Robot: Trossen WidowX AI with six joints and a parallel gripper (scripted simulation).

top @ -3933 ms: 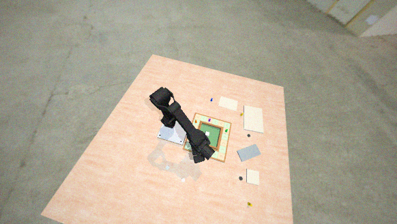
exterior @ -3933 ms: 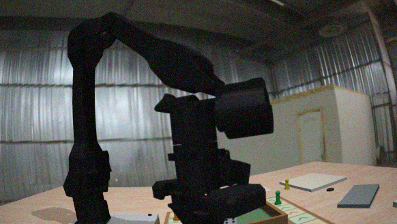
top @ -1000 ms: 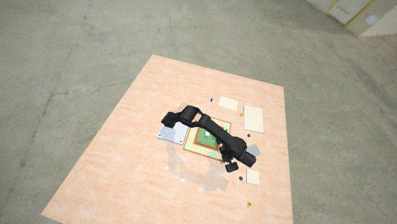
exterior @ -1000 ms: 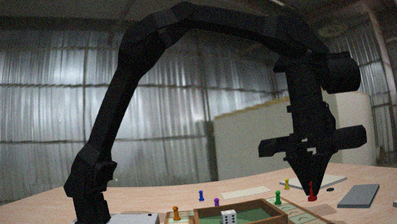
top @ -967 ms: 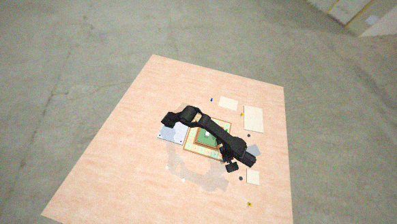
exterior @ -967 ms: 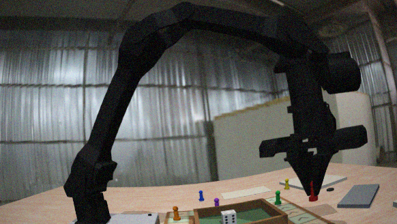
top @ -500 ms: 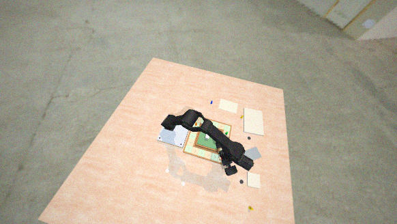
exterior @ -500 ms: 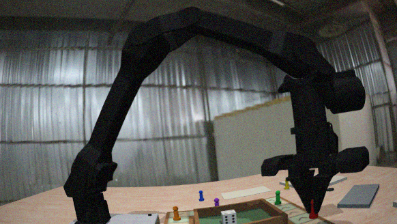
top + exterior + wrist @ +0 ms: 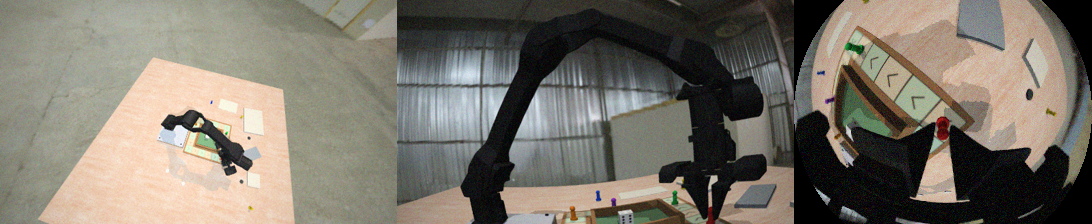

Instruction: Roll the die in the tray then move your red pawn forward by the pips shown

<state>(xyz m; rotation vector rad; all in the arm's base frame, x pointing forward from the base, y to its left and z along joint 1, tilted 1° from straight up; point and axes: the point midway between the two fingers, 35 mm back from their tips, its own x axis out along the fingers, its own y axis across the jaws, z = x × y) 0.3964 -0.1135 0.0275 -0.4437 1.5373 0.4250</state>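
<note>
Now: gripper tip right at the red pawn. The rest, counted from my gripper tip: grey slab (180 mm ahead, 80 mm to the left, 20 mm below); then green pawn (180 mm to the left); then white die (120 mm behind, 110 mm to the left).
</note>
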